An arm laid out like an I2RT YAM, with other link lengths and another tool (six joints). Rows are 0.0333 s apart.
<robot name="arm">
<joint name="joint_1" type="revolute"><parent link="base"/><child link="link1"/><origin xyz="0 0 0.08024"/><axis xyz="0 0 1"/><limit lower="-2.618" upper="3.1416"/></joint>
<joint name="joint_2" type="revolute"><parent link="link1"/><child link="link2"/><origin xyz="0.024 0.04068 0.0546"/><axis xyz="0 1 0"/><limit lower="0" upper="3.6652"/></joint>
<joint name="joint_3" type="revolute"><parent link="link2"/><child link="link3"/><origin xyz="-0.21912 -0.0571 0"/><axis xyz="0 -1 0"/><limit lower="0" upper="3.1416"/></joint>
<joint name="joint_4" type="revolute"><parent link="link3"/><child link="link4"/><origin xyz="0.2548 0.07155 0.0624"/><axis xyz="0 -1 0"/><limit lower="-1.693" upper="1.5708"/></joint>
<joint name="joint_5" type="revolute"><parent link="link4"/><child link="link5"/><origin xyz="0.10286 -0.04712 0.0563"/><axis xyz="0 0 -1"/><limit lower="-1.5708" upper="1.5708"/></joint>
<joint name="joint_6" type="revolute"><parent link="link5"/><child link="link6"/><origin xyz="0.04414 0 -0.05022"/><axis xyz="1 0 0"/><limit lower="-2.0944" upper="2.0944"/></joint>
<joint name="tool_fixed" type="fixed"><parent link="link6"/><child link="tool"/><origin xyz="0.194 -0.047 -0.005" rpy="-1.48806 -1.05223 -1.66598"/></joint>
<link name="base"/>
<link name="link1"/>
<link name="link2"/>
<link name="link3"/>
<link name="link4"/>
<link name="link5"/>
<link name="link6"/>
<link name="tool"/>
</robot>
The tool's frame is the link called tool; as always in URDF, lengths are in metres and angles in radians.
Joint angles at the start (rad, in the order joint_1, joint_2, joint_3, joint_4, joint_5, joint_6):
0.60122 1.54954 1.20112 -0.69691 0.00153 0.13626
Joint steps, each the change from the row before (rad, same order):
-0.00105 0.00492 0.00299 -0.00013 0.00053 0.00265
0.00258 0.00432 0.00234 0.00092 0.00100 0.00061
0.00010 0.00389 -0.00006 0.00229 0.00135 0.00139
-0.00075 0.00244 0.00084 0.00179 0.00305 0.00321
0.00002 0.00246 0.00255 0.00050 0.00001 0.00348
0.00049 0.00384 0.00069 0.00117 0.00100 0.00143
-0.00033 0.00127 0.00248 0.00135 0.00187 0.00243
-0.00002 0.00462 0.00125 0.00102 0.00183 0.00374
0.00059 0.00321 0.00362 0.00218 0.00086 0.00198
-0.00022 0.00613 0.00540 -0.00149 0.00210 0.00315
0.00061 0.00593 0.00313 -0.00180 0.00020 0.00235
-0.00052 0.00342 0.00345 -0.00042 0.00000 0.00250
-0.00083 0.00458 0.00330 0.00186 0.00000 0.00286
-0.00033 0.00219 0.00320 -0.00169 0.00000 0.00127
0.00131 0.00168 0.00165 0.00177 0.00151 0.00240
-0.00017 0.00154 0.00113 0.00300 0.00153 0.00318
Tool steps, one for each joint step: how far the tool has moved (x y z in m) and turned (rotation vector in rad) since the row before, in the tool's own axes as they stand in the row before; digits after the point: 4 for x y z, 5 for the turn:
0.0001 0.0006 0.0009 -0.00226 -0.00099 0.00345
-0.0004 -0.0009 0.0009 -0.00034 -0.00101 -0.00165
-0.0003 0.0005 0.0012 -0.00210 -0.00052 0.00120
0.0007 0.0007 0.0005 -0.00277 0.00224 0.00374
0.0004 -0.0004 0.0003 0.00020 0.00047 0.00348
-0.0004 0.0003 0.0010 -0.00186 -0.00109 0.00090
0.0013 -0.0003 -0.0001 -0.00015 0.00327 0.00274
-0.0003 0.0007 0.0011 -0.00307 -0.00070 0.00359
0.0011 -0.0010 0.0003 0.00110 0.00238 0.00155
0.0004 0.0003 0.0007 -0.00327 -0.00035 0.00316
-0.0010 0.0004 0.0012 -0.00288 -0.00364 0.00162
0.0004 -0.0001 0.0004 -0.00059 -0.00015 0.00292
0.0007 -0.0002 0.0008 -0.00013 0.00070 0.00359
0.0003 -0.0001 0.0000 -0.00063 -0.00043 0.00152
0.0005 -0.0007 0.0002 0.00039 0.00191 0.00131
0.0010 -0.0003 0.0003 0.00024 0.00302 0.00339

